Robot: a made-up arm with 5 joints.
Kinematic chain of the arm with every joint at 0, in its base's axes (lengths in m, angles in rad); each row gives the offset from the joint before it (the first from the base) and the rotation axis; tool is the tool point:
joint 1: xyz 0 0 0.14 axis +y
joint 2: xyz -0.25 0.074 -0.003 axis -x
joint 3: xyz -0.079 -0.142 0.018 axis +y
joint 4: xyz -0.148 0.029 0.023 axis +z
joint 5: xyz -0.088 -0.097 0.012 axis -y
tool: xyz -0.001 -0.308 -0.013
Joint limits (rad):
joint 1: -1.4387..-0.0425
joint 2: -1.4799..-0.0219
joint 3: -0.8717..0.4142
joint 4: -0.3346..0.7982
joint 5: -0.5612..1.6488
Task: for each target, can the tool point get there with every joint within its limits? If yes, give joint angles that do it. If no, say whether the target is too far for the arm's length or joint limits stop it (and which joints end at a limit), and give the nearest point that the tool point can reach.
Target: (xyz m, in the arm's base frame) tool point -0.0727 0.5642 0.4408
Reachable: no: joint limits stop it (at a limit: joint 1, joint 2, joint 3, joint 4) | nearest point 0.4150 0.0222 -0.1516 | short by 0.939 m
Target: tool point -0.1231 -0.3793 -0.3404
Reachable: yes | joints -0.7517 -0.5794 -0.1517 0.3728 -0.2683
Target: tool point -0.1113 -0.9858 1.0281
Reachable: no: too far | nearest point -0.3019 -0.3777 0.2236 | short by 1.026 m
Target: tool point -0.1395 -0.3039 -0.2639
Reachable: yes | joints -0.4380 -0.7810 -0.1450 0.6503 1.0384
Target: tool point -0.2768 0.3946 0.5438
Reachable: no: joint limits stop it (at a limit: joint 1, joint 2, joint 3, joint 4, joint 5) | nearest point -0.3019 -0.3777 0.2236 | short by 0.836 m
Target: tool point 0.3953 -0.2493 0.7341
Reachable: no: joint limits stop it (at a limit: joint 1, joint 2, joint 4, joint 5) | nearest point -0.2548 -0.3769 0.1926 | short by 0.856 m
